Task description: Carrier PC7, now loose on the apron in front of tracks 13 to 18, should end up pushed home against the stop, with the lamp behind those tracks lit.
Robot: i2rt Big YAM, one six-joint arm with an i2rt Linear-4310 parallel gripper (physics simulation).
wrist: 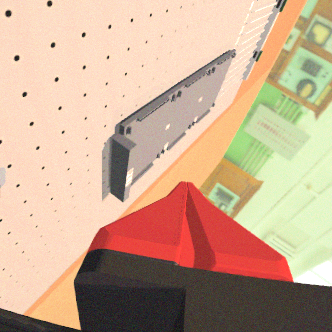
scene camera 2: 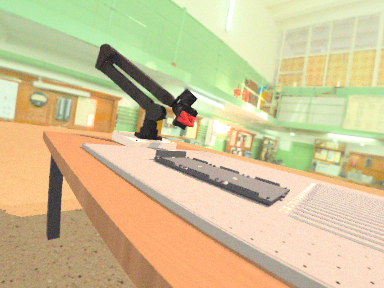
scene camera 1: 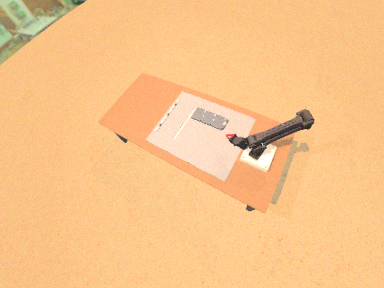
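Pixels of known places: gripper, fingertip midpoint: (wrist: 183, 191) (scene camera 2: 191, 126) (scene camera 1: 226, 134); arm's base, link origin: (scene camera 2: 147, 137) (scene camera 1: 256, 152).
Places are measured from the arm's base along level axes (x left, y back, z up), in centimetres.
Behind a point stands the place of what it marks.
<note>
Carrier PC7 (scene camera 1: 210, 119) @(y -50.1, x -3.5, z -1.8 cm) (scene camera 2: 220, 175) @(y -55.0, x -4.8, z -1.8 cm) (wrist: 175, 112) @(y -48.5, x -2.6, z -1.8 cm), a long dark grey tray, lies flat on the pale board. Its raised end block (scene camera 2: 171, 154) @(y -37.2, x -7.5, z -0.9 cm) (wrist: 121, 167) @(y -35.5, x -5.3, z -0.7 cm) faces the arm's side; its other end lies close to the near ends of the white tracks (scene camera 2: 345, 210) @(y -76.5, x 7.4, z -2.5 cm) (wrist: 246, 37) @(y -74.1, x 7.6, z -2.7 cm). A thin bar with dark clips (scene camera 1: 167, 116) @(y -85.1, x 18.2, z -1.7 cm) (wrist: 262, 41) @(y -87.4, x 6.8, z -1.6 cm) stands behind the tracks. I cannot read the track numbers or make out a lit lamp. My gripper (scene camera 1: 229, 136) @(y -26.2, x 6.0, z 8.7 cm) (scene camera 2: 187, 119) (wrist: 183, 191) @(y -26.2, x 6.0, z 8.7 cm) is shut and empty, its red fingers together, raised above the board on the arm side of the carrier and apart from it.
The perforated board (scene camera 1: 200, 155) @(y -34.9, x 29.2, z -2.9 cm) (scene camera 2: 190, 220) @(y -66.0, x -20.6, z -3.9 cm) (wrist: 50, 105) @(y -27.1, x 4.5, z -2.8 cm) lies on the orange-brown table (scene camera 1: 130, 105) @(y -130.9, x 31.2, z -4.2 cm) (scene camera 2: 100, 195) @(y -56.5, x -29.3, z -4.1 cm). The arm's white base (scene camera 1: 258, 161) @(y 5.4, x 5.8, z 0.5 cm) (scene camera 2: 125, 139) @(y -3.9, x -11.9, z -1.6 cm) stands beside the board. A table edge runs along the carrier's side of the board.
</note>
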